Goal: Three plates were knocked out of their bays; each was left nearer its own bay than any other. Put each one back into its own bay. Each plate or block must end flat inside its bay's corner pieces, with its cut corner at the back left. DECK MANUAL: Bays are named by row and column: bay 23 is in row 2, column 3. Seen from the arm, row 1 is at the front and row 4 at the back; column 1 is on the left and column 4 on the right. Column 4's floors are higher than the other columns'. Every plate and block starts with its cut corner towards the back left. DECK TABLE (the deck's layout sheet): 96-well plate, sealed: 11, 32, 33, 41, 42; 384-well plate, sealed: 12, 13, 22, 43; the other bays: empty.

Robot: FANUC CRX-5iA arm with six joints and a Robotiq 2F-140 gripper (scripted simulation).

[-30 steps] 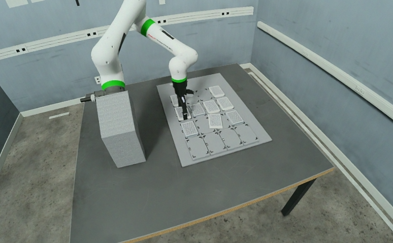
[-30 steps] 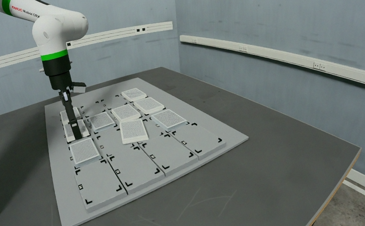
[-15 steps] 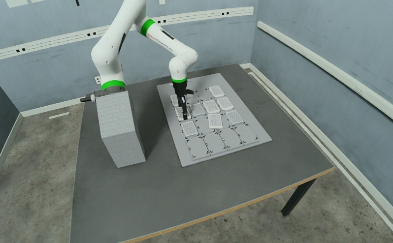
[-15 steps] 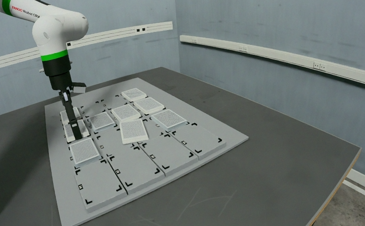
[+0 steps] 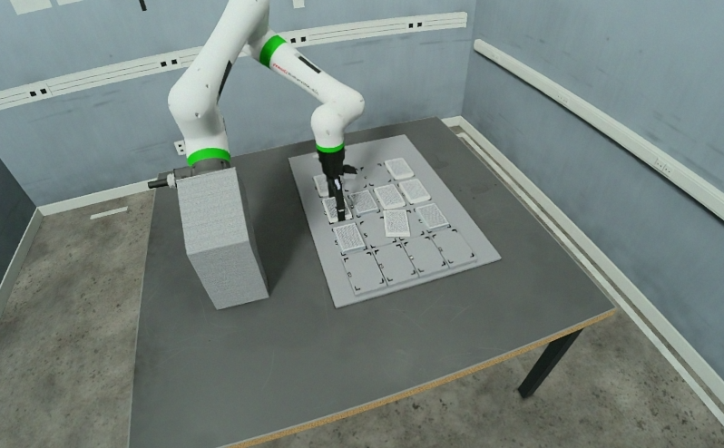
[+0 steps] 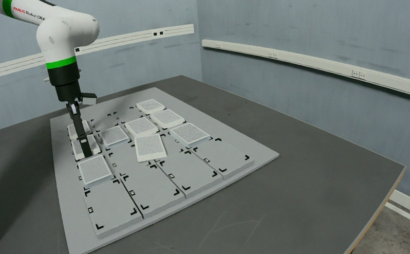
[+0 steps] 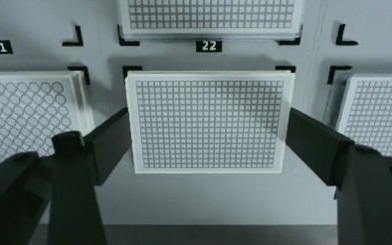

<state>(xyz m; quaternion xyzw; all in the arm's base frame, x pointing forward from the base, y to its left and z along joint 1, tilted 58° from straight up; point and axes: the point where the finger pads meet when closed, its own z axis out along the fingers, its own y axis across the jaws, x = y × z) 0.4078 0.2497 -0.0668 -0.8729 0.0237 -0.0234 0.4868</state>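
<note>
Right now the label 22 is 6 cm ahead of my hand and 2 cm below it. The rest, counted from my hand: bay label: 27 cm ahead, 17 cm to the right, 2 cm below; then 384-well plate: 16 cm to the right, 1 cm below.
</note>
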